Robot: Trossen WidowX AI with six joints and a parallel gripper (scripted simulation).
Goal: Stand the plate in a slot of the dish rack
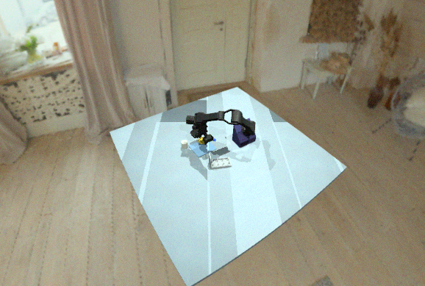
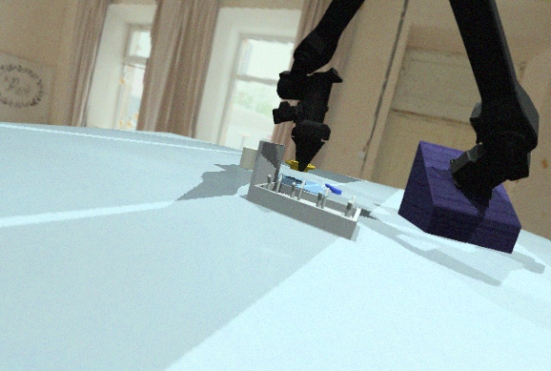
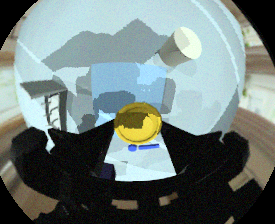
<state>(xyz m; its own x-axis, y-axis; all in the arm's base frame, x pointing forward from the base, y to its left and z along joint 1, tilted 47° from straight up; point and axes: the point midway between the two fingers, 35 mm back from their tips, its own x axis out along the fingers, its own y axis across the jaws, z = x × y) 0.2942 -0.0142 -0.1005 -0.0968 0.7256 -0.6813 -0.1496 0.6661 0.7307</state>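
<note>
My gripper tip is 1 cm short of the light blue mat, 2 cm to the right of it and 3 cm above it. Also, from my gripper tip: cream cup: 13 cm ahead, 4 cm to the right, 1 cm below; blue spoon: 9 cm behind, 3 cm to the right, 3 cm below; yellow plate: 1 cm above.
</note>
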